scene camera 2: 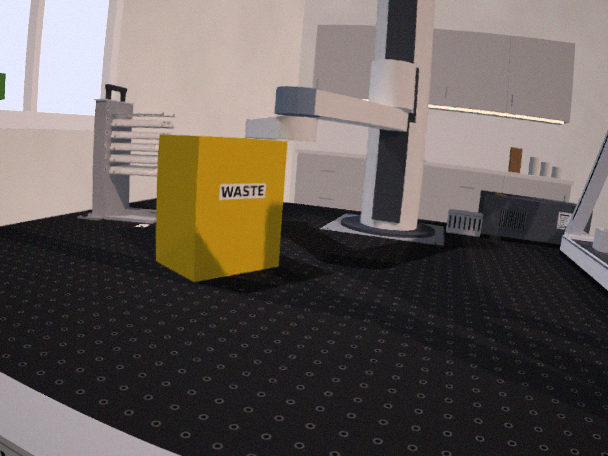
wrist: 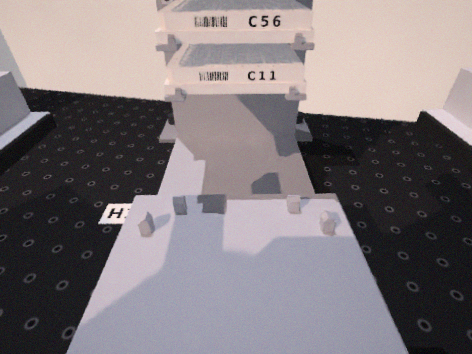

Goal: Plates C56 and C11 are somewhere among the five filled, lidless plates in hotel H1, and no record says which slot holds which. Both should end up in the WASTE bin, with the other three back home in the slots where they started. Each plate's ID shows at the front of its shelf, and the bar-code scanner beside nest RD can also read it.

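Frame: origin at the arm's base, x ahead, y left, z up, level; metres.
Where they show: gripper, fingertip midpoint: (wrist: 235, 98); arm's base, origin of the base link: (scene camera 2: 387, 232).
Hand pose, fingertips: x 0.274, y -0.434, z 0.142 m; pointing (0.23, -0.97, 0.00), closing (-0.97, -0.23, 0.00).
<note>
Things, the pixels of their centre, and the offset from my fingertips. "spot": a spot on its surface instead.
- Plate C56, body centre: (wrist: 234, 12) (scene camera 2: 140, 158) dx +0.030, dy -0.125, dz +0.013 m
- plate C11, body centre: (wrist: 235, 54) (scene camera 2: 140, 169) dx +0.030, dy -0.125, dz -0.015 m
- hotel H1, body centre: (scene camera 2: 127, 151) dx +0.047, dy -0.155, dz +0.029 m
- yellow WASTE bin, body centre: (scene camera 2: 219, 201) dx +0.275, dy +0.234, dz -0.030 m
- pale base plate with small pegs, surface spot: (wrist: 250, 295) spot: dx -0.014, dy +0.036, dz -0.070 m
- H1 label, surface spot: (wrist: 114, 213) spot: dx +0.119, dy -0.046, dz -0.129 m
- dark grey box, surface spot: (scene camera 2: 535, 217) spot: dx -0.308, dy +0.827, dz -0.056 m
- small slotted grey rack, surface spot: (scene camera 2: 465, 215) spot: dx -0.318, dy +0.636, dz -0.078 m
Plate C56 (wrist: 265, 21) and, directly below it, plate C11 (wrist: 263, 75) rest on the two lowest shelves of hotel H1 (scene camera 2: 102, 160) (wrist: 220, 122), their IDs facing the wrist camera. Higher plates are cut off in the wrist view. The hotel's stack shows partly behind the yellow WASTE bin (scene camera 2: 225, 160) in the scene view. My gripper (wrist: 235, 98) is open and empty, its fingers at the far left and right edges of the wrist view, in front of the hotel and facing the low plates. In the scene view it is hidden behind the bin.
A pale base plate with small pegs (wrist: 250, 295) extends in front of the hotel, beside an H1 label (wrist: 114, 213). My arm (scene camera 2: 360, 109) reaches from its column (scene camera 2: 395, 175) behind the bin. A dark grey box (scene camera 2: 535, 217) and a small slotted grey rack (scene camera 2: 465, 215) stand right of the column.
</note>
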